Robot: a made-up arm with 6 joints. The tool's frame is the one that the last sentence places.
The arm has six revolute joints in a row. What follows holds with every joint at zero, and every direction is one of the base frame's. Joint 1 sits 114.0 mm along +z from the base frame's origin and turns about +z. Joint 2 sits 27.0 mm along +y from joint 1 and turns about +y. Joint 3 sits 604.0 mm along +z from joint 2 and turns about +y. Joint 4 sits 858.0 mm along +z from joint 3 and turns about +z. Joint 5 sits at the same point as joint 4 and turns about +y. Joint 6 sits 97.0 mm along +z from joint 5 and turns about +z. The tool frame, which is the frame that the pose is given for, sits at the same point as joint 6; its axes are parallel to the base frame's.
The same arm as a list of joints. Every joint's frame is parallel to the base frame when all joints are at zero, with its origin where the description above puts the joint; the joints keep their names.
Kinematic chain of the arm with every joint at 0, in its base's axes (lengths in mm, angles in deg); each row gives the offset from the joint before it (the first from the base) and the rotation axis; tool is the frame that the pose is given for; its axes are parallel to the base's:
joint 1: xyz 0 0 114 axis +z
joint 2: xyz 0 27 0 axis +y
joint 3: xyz 0 0 604 axis +y
joint 4: xyz 0 0 858 axis +z
joint 5: xyz 0 0 0 axis +y
joint 6: xyz 0 0 97 axis +z
tool: xyz 0 0 0

